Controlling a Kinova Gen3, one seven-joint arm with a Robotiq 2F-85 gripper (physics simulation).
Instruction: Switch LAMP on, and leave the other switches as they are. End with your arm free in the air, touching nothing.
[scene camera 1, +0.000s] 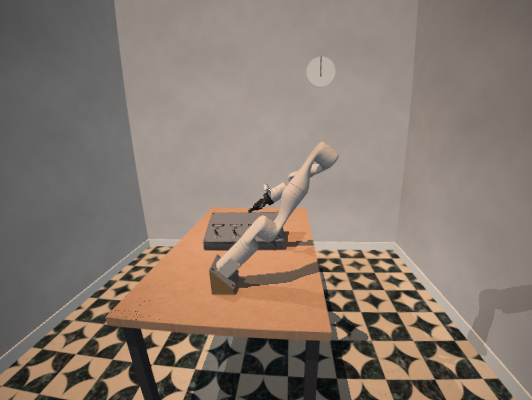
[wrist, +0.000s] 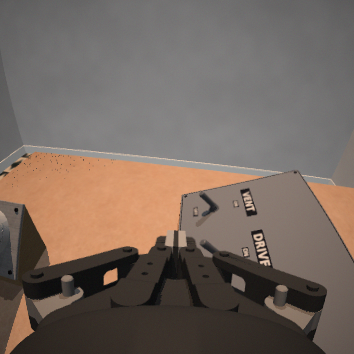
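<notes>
Grey switch panel in the pictures. The gripper too.
</notes>
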